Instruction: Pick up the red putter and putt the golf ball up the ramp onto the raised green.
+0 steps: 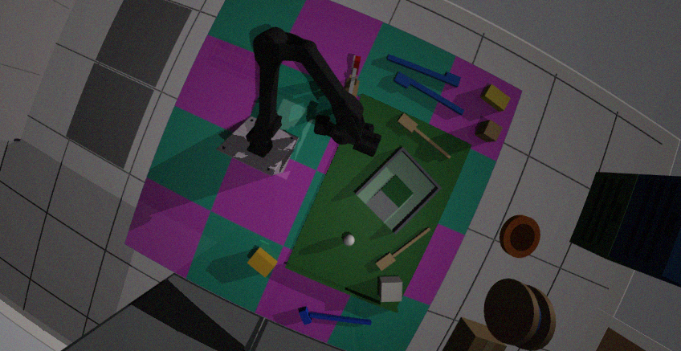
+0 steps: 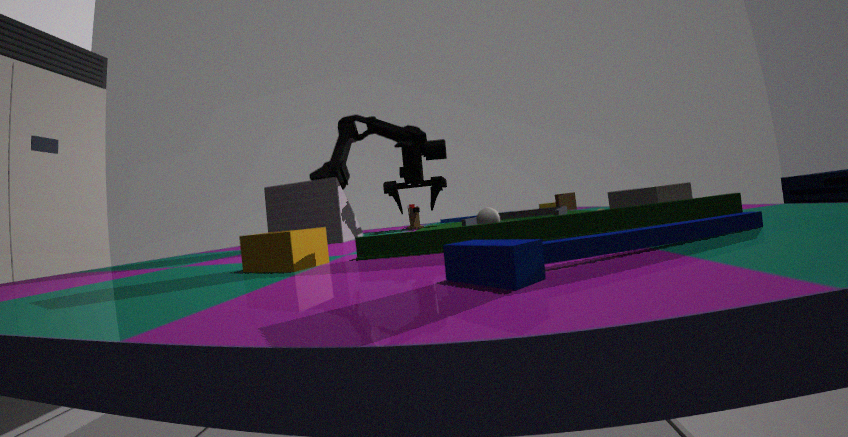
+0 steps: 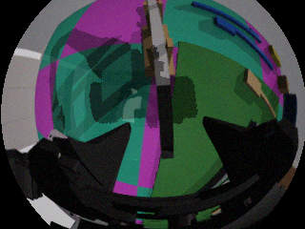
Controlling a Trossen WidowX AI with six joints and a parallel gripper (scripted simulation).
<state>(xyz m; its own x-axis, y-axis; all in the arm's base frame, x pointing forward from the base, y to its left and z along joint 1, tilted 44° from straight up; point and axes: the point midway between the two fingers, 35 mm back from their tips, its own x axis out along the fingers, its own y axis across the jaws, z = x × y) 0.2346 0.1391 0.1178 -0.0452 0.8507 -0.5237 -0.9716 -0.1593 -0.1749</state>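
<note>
Now: the red putter 11 cm to the left of my gripper tip and 3 cm behind it. From my gripper tip the other things lie so: brown block (52 cm ahead, 22 cm to the left, 2 cm below); then white golf ball (38 cm to the right, 19 cm ahead, 3 cm below).
</note>
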